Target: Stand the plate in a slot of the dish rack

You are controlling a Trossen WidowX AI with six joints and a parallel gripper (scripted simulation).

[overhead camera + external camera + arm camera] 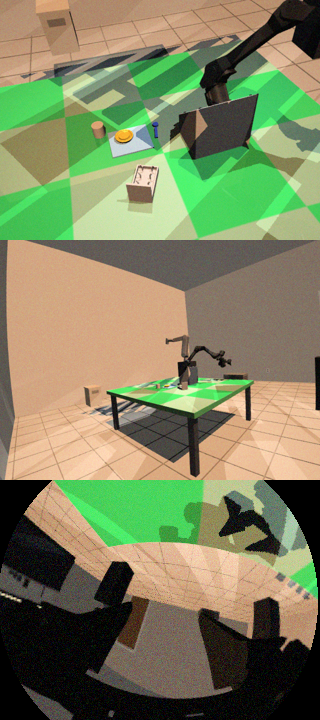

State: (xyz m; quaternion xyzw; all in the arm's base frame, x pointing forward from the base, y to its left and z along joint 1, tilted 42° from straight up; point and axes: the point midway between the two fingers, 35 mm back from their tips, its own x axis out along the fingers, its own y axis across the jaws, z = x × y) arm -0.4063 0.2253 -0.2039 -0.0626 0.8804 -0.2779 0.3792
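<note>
The plate is 760 mm ahead of my gripper tip, 390 mm to the right of it and 180 mm below it. Also, from my gripper tip: blue spoon 630 mm ahead, 420 mm to the right, 190 mm below; dish rack 720 mm ahead, 170 mm to the right, 170 mm below; pale blue mat 740 mm ahead, 380 mm to the right, 190 mm below.
</note>
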